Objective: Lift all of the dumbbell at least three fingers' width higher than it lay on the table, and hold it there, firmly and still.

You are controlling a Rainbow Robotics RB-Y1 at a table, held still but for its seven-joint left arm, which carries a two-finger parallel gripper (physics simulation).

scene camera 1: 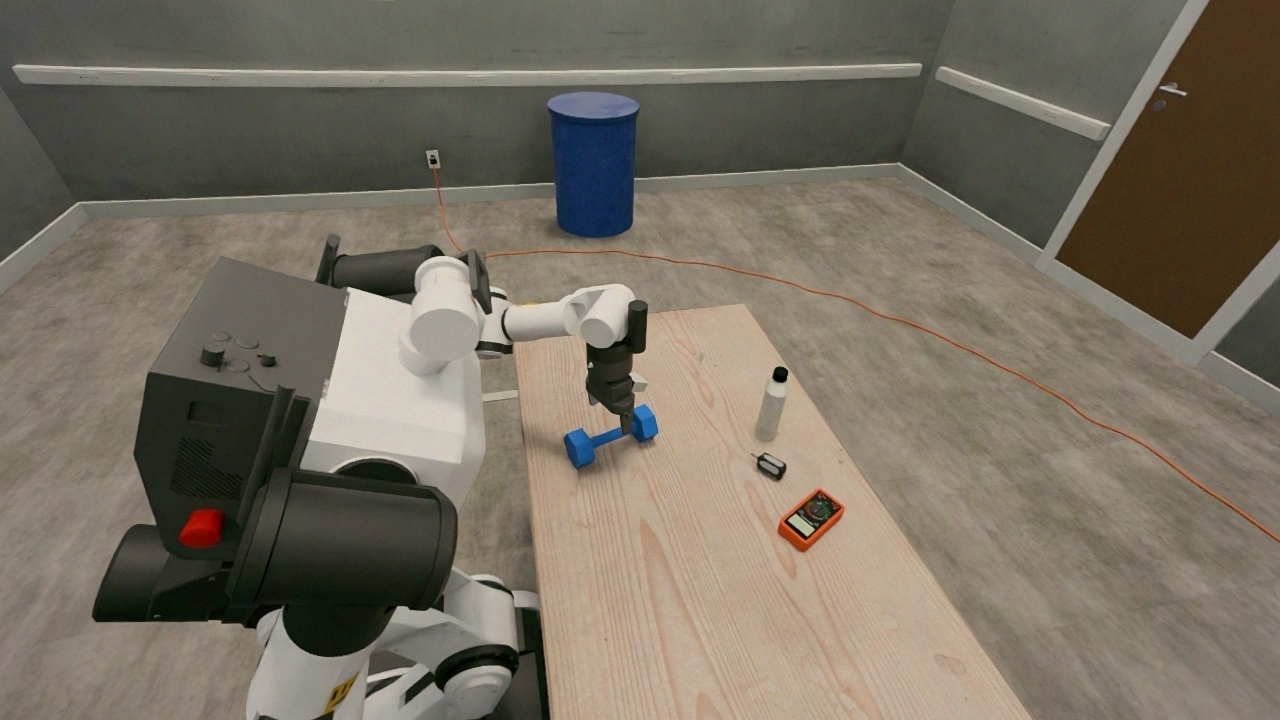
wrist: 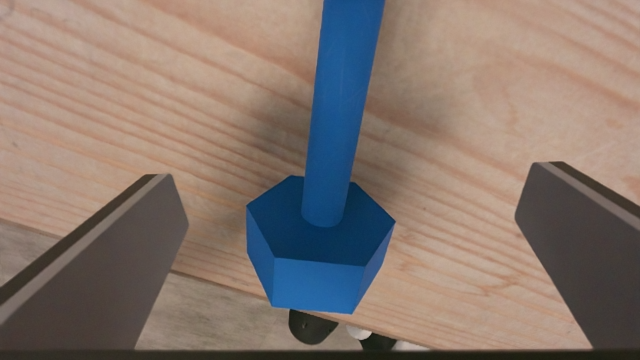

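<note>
The blue dumbbell, with two hexagonal heads and a thin bar, lies on the wooden table near the robot's side. My gripper is open and points down over the dumbbell, close to its far head in the scene view. In the wrist view the fingers stand wide apart, one on each side of the dumbbell, touching neither the bar nor the head that shows. The other head is out of the wrist view.
The wooden table also bears a white bottle with a black cap, a small black and grey object and an orange multimeter, all on the side away from the robot. A blue barrel stands by the wall.
</note>
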